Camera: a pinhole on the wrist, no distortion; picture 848 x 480 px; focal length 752.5 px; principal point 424.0 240.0 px. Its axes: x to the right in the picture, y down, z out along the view. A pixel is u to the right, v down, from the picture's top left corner.
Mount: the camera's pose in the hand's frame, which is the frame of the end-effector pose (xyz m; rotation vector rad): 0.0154 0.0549 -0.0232 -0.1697 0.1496 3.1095
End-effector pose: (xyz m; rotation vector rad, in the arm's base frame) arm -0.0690 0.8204 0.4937 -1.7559 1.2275 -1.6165
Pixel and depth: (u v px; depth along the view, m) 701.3 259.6 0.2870
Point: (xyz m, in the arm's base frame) 0.1553 0.8241 0.3129
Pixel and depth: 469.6 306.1 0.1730
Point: 0.0559 0.7691 0.4090
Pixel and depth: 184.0 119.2 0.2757
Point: 0.1295 0.6367 0.3803
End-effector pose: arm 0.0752 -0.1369 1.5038 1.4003 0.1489 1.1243
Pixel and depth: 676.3 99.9 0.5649
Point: 0.1834 -0.6932 1.6896
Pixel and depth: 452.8 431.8 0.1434
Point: 0.1369 -0.2328 1.5574
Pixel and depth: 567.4 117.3 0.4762
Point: 0.2079 -0.5600 1.6950
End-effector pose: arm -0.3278 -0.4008 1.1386 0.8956 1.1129 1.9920
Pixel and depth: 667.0 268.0 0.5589
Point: 0.1890 -0.4048 1.3708
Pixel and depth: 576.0 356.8 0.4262
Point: 0.0502 -0.3431 1.2966
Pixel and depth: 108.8 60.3 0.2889
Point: -0.1986 -0.2616 1.4035
